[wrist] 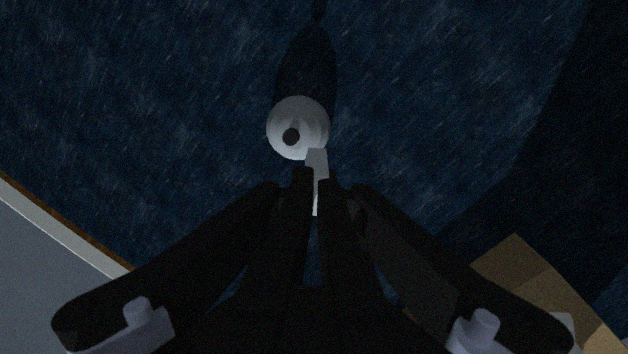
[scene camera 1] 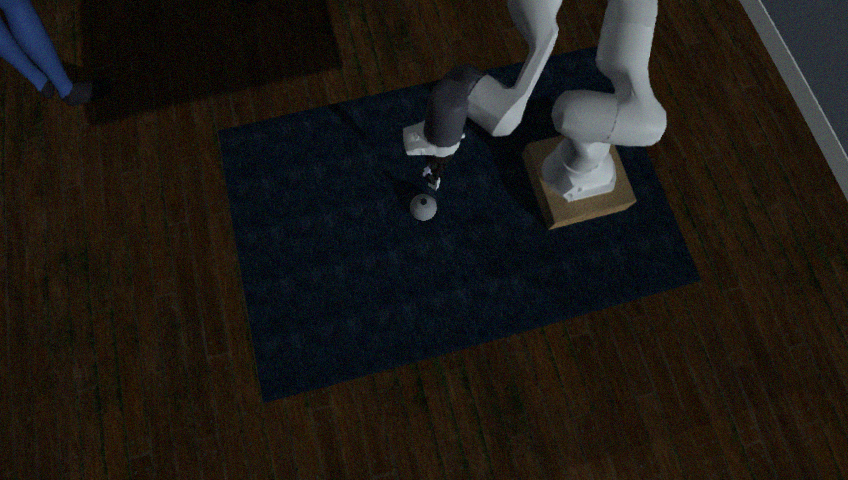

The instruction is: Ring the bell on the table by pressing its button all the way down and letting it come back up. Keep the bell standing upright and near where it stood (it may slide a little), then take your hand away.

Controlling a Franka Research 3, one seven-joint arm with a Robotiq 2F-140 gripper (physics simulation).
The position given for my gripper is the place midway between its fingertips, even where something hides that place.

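My gripper is right here in the wrist camera, my gripper (wrist: pixel 316 163), and I can see a bell (wrist: pixel 307 116) as well.
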